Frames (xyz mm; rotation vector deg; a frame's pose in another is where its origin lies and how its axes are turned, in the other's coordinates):
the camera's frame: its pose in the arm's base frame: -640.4 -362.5 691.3 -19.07 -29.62 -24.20
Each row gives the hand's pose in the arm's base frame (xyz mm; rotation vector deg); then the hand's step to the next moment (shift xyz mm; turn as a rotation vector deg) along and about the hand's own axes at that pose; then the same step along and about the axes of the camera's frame.
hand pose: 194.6 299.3 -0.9 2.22 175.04 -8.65
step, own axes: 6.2 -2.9 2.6 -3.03 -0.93 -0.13
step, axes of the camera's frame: -5.4 -4.9 -1.1 2.90 0.45 -1.21
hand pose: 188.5 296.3 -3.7 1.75 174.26 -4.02
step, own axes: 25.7 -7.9 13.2 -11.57 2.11 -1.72
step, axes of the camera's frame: -25.0 -15.3 -6.0 9.85 6.47 -1.52
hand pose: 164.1 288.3 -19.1 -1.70 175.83 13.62
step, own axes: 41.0 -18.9 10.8 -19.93 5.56 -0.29
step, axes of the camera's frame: -34.7 -30.5 -4.4 15.11 13.66 -3.64
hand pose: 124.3 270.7 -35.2 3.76 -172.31 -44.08
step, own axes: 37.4 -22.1 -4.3 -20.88 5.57 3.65
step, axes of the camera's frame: -24.8 -35.9 0.4 13.26 16.38 -6.00
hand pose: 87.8 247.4 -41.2 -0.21 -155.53 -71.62
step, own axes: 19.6 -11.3 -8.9 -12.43 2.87 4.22
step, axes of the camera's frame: -10.3 -22.0 1.3 6.38 11.02 -4.29
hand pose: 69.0 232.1 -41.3 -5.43 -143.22 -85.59
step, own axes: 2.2 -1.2 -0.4 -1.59 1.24 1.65
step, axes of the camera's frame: -1.7 -1.9 0.2 0.51 2.55 0.23
